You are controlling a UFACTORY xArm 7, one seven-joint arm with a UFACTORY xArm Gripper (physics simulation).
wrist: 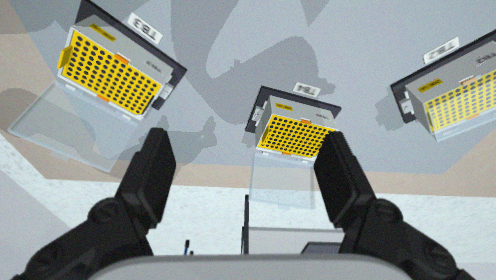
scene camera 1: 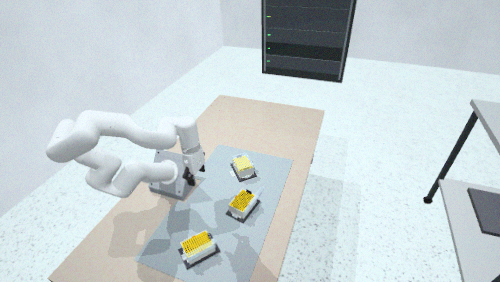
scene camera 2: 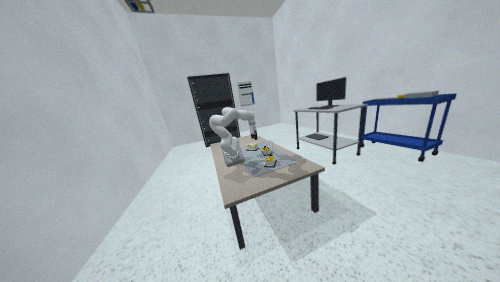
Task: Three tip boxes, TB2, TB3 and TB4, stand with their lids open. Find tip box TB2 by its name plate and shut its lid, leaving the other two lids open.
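Seen in the pictures: gripper, fingertip midpoint: (wrist: pixel 246 147) (scene camera 1: pixel 196 178) (scene camera 2: pixel 254 139); arm's base at its link origin: (scene camera 1: pixel 167 172).
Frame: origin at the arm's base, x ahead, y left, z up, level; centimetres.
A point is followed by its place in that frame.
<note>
Tip box TB2 (scene camera 1: pixel 243 168) @[x 34.7, y 19.6, z -4.0 cm] (scene camera 2: pixel 252 147) @[x 31.1, y 20.1, z -3.9 cm] (wrist: pixel 452 96) @[x 30.8, y 20.0, z -4.1 cm] is at the right of the wrist view, behind its name plate (wrist: pixel 441 50) @[x 27.0, y 20.4, z -11.1 cm]. Its clear lid lies shut over the yellow tip rack, which looks paler. Tip box TB4 (scene camera 1: pixel 243 203) @[x 43.3, y -1.5, z -5.6 cm] (scene camera 2: pixel 266 150) @[x 40.2, y -5.0, z -4.4 cm] (wrist: pixel 297 136) @[x 41.8, y 0.6, z -5.7 cm] is in the middle, its clear lid (wrist: pixel 282 180) @[x 49.3, y -1.1, z -1.5 cm] open. Tip box TB3 (scene camera 1: pixel 199 247) (scene camera 2: pixel 270 161) @[x 30.8, y -33.5, z -4.8 cm] (wrist: pixel 112 72) @[x 31.9, y -27.7, z -5.6 cm] is at the left of the wrist view, its clear lid (wrist: pixel 75 127) @[x 38.5, y -33.2, z -1.0 cm] open. My gripper (scene camera 1: pixel 195 175) @[x 25.5, y -9.3, z 13.3 cm] (scene camera 2: pixel 254 137) @[x 25.5, y -9.3, z 13.3 cm] (wrist: pixel 246 147) @[x 25.5, y -9.3, z 13.3 cm] is wide open and empty, above the robot side of the mat, apart from the boxes.
The boxes stand on a grey-blue mat (scene camera 1: pixel 170 227) @[x 14.1, y -22.5, z -11.3 cm] on a wooden table (scene camera 1: pixel 270 111) @[x 26.8, y 93.0, z -11.6 cm] (scene camera 2: pixel 240 189) @[x -6.5, y -52.4, z -11.6 cm]. The arm's base (scene camera 1: pixel 170 187) @[x 3.5, y -4.8, z -5.5 cm] is beside the mat. A server rack (scene camera 1: pixel 264 45), a grey workbench with a monitor (scene camera 2: pixel 331 90) and a blue cart (scene camera 2: pixel 400 140) stand away from the table.
</note>
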